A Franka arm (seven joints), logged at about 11 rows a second.
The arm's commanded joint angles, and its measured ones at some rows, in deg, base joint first. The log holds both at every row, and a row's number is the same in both.
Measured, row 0:
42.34, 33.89, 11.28, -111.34, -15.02, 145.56, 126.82
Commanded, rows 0 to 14:
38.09, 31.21, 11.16, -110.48, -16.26, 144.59, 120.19
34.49, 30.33, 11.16, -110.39, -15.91, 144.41, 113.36
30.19, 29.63, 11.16, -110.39, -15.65, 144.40, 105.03
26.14, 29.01, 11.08, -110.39, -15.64, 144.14, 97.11
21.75, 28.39, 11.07, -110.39, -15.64, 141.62, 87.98
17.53, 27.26, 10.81, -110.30, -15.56, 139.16, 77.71
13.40, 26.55, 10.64, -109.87, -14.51, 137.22, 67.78
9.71, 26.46, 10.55, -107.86, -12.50, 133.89, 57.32
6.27, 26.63, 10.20, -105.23, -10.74, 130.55, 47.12
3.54, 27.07, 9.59, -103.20, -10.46, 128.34, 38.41
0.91, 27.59, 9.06, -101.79, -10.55, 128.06, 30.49
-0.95, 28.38, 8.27, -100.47, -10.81, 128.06, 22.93
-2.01, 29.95, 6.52, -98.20, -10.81, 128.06, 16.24
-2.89, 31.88, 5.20, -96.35, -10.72, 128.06, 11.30
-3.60, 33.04, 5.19, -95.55, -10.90, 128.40, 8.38
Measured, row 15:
-2.89, 29.40, 5.20, -99.36, -11.39, 128.96, 13.58
